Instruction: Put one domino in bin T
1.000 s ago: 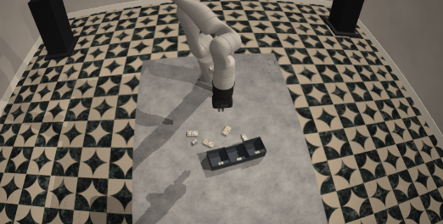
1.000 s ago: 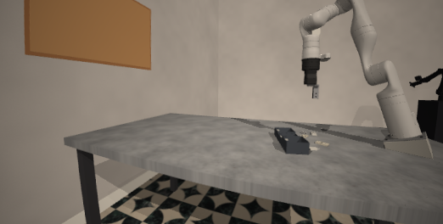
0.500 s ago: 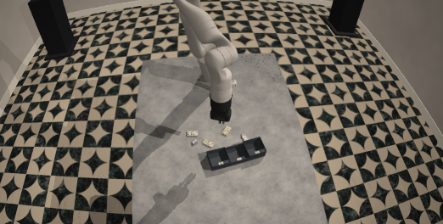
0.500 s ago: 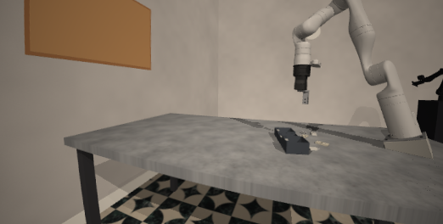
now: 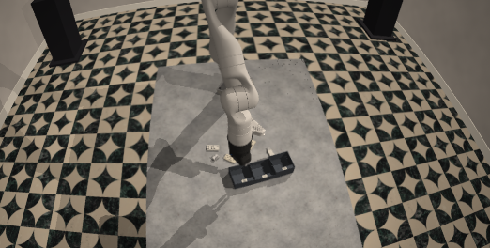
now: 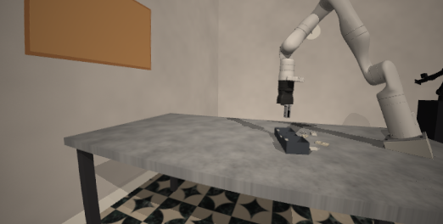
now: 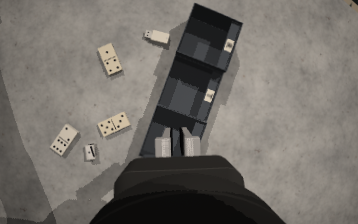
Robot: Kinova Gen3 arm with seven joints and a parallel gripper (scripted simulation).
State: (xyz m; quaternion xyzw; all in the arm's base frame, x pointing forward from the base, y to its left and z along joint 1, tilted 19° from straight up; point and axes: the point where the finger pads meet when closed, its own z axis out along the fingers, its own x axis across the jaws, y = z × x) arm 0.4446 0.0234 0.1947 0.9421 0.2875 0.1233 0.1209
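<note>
Right now my hand is 10 mm past the three-compartment bin, 70 mm to the right of it and 100 mm above it. Round my hand: domino: 90 mm behind, 50 mm to the right, 120 mm below.
</note>
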